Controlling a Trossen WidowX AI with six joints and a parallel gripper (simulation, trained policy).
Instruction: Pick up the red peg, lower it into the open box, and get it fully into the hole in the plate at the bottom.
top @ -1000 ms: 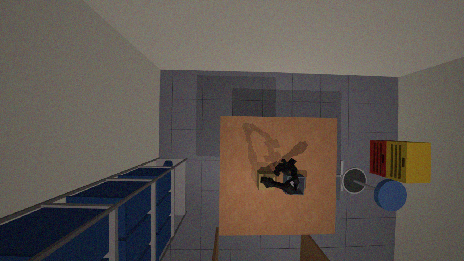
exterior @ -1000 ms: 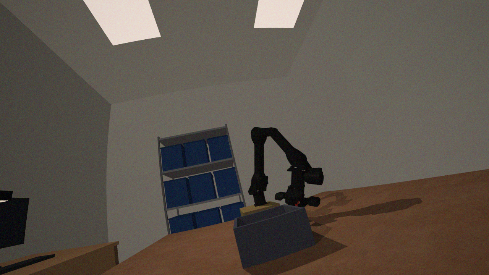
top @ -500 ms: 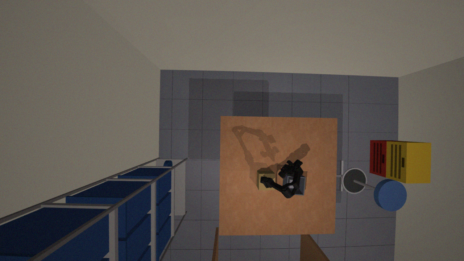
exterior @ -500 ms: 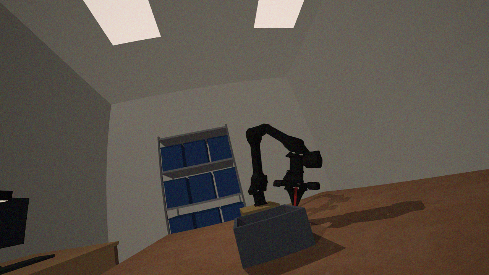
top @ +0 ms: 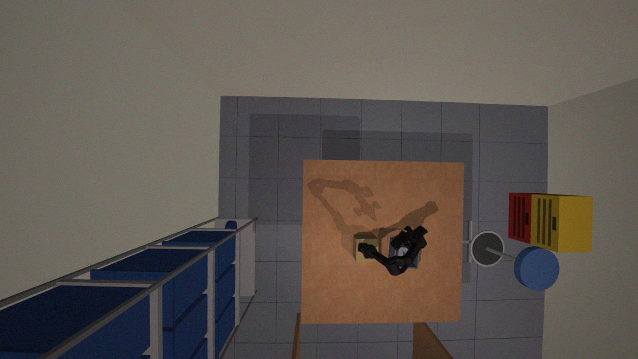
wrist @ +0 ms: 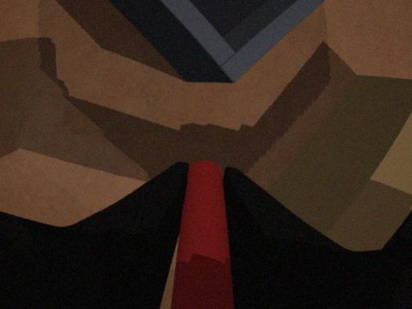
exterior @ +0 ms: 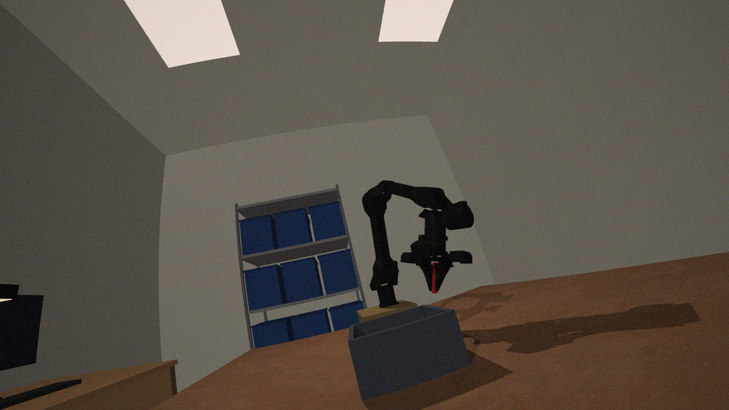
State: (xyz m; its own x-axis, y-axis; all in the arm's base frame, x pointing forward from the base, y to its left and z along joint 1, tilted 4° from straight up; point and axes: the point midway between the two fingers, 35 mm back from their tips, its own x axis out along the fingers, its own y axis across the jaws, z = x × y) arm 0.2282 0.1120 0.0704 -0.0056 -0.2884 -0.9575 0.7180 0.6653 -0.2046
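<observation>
The dark grey box lies 11 cm ahead of my gripper tip, 13 cm to the right of it and 9 cm below it. From my gripper tip the other things lie so: red peg: 1 cm to the left, 3 cm above.
</observation>
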